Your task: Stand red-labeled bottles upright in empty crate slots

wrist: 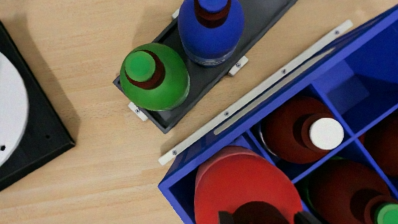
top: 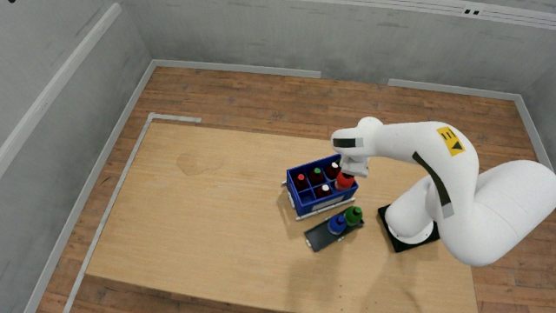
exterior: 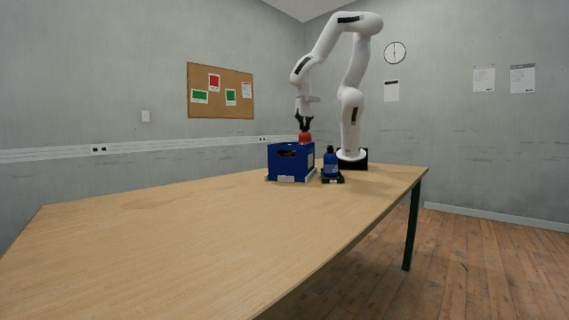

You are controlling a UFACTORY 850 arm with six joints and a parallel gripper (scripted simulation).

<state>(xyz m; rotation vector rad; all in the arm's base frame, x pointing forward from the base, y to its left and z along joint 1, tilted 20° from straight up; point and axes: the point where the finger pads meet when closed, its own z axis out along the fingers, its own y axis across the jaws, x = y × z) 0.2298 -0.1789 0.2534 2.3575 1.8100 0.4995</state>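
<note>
Right now my hand is 70 mm above the red-labeled bottle. The rest, counted from my hand: blue-labeled bottle: 180 mm below, 170 mm to the left, 20 mm ahead; then green-labeled bottle: 180 mm below, 130 mm to the left, 60 mm behind; then blue crate: 180 mm below, 100 mm ahead, 10 mm to the right.
</note>
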